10 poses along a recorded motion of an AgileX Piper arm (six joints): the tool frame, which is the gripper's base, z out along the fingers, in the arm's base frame.
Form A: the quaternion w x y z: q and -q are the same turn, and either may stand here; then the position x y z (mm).
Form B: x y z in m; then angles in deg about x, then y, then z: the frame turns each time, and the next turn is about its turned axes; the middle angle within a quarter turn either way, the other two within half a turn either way. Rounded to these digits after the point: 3 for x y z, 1 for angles.
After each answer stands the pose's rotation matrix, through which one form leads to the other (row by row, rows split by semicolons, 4 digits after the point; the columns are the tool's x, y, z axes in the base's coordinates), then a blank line. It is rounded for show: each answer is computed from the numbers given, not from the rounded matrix.
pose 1, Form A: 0.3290 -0.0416 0.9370 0.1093 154 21 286
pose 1, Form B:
0.154 0.021 0.286 -163.0 37.4 169.1
-0.7800 -0.1499 0.6075; -0.0060 0.9726 0.2322; -0.6257 0.1775 -0.7596

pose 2, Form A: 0.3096 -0.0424 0.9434 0.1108 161 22 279
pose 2, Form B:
0.161 0.022 0.279 -163.3 35.1 169.5
-0.8047 -0.1486 0.5748; -0.0114 0.9718 0.2353; -0.5936 0.1828 -0.7837

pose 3, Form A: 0.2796 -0.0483 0.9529 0.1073 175 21 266
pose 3, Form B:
0.175 0.021 0.266 -164.2 31.5 169.7
-0.8390 -0.1520 0.5225; -0.0320 0.9723 0.2315; -0.5432 0.1775 -0.8206

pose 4, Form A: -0.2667 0.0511 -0.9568 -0.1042 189 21 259
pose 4, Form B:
0.189 0.021 0.259 -164.8 30.0 169.8
-0.8525 -0.1534 0.4997; -0.0422 0.9731 0.2266; -0.5210 0.1721 -0.8360

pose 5, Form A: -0.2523 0.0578 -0.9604 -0.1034 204 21 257
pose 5, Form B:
0.204 0.021 0.257 -165.0 28.2 169.3
-0.8660 -0.1632 0.4726; -0.0588 0.9719 0.2278; -0.4965 0.1694 -0.8513

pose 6, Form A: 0.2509 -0.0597 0.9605 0.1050 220 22 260
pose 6, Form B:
0.220 0.022 0.260 -164.8 28.0 169.1
-0.8670 -0.1674 0.4694; -0.0620 0.9708 0.2316; -0.4945 0.1717 -0.8521

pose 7, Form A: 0.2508 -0.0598 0.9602 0.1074 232 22 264
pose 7, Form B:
0.232 0.022 0.264 -164.5 28.0 169.0
-0.8670 -0.1687 0.4688; -0.0610 0.9698 0.2362; -0.4945 0.1763 -0.8511

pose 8, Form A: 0.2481 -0.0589 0.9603 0.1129 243 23 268
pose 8, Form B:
0.243 0.023 0.268 -163.9 27.6 169.0
-0.8699 -0.1692 0.4632; -0.0571 0.9676 0.2461; -0.4898 0.1876 -0.8514

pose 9, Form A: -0.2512 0.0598 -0.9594 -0.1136 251 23 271
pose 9, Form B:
0.251 0.023 0.271 -163.7 27.9 168.8
-0.8666 -0.1718 0.4684; -0.0577 0.9670 0.2480; -0.4956 0.1879 -0.8480

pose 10, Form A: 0.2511 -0.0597 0.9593 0.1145 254 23 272
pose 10, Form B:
0.254 0.023 0.272 -163.6 27.9 168.8
-0.8668 -0.1720 0.4681; -0.0570 0.9667 0.2497; -0.4954 0.1897 -0.8477

